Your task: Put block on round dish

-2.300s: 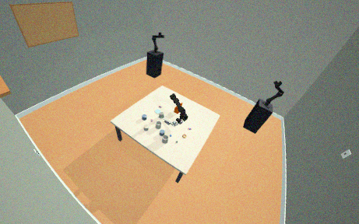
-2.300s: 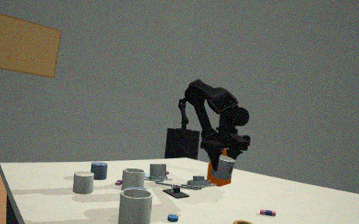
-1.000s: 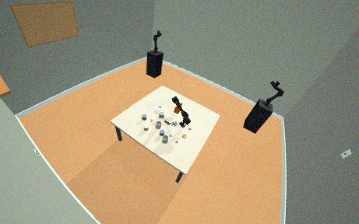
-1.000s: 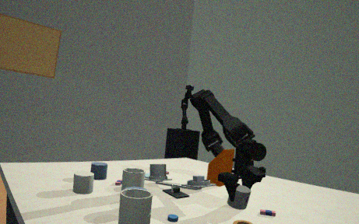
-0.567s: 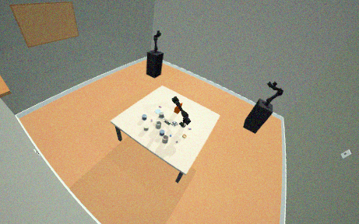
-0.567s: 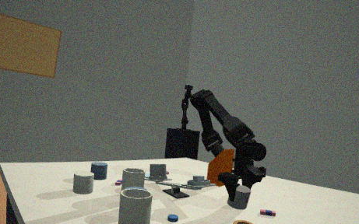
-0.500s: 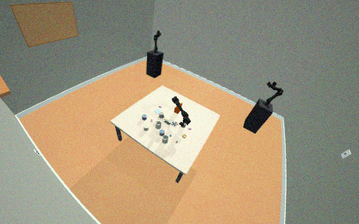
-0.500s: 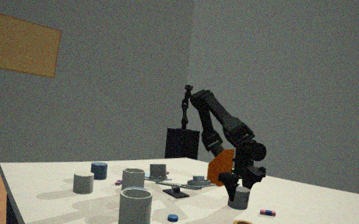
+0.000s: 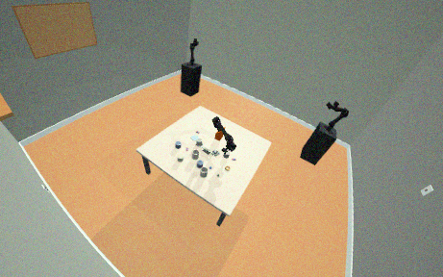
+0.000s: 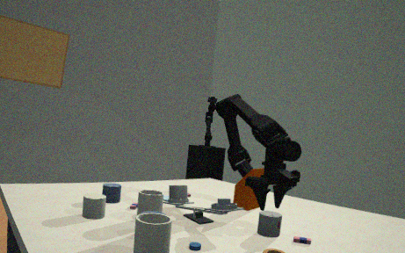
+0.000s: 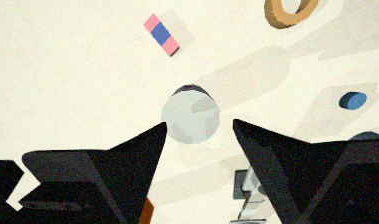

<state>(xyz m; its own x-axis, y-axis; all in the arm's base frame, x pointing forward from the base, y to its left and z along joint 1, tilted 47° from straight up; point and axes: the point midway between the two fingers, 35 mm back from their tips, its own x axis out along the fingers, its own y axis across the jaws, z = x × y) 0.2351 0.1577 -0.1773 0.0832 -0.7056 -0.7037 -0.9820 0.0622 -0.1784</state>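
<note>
Now: the pale blue round dish 20 mm behind my gripper tip, 480 mm to the right of it and 80 mm below it. From my gripper tip the other things lie so: blue disc: 260 mm ahead, 50 mm to the right, 70 mm below; then small balance: 80 mm ahead, 230 mm to the right, 40 mm below.
</note>
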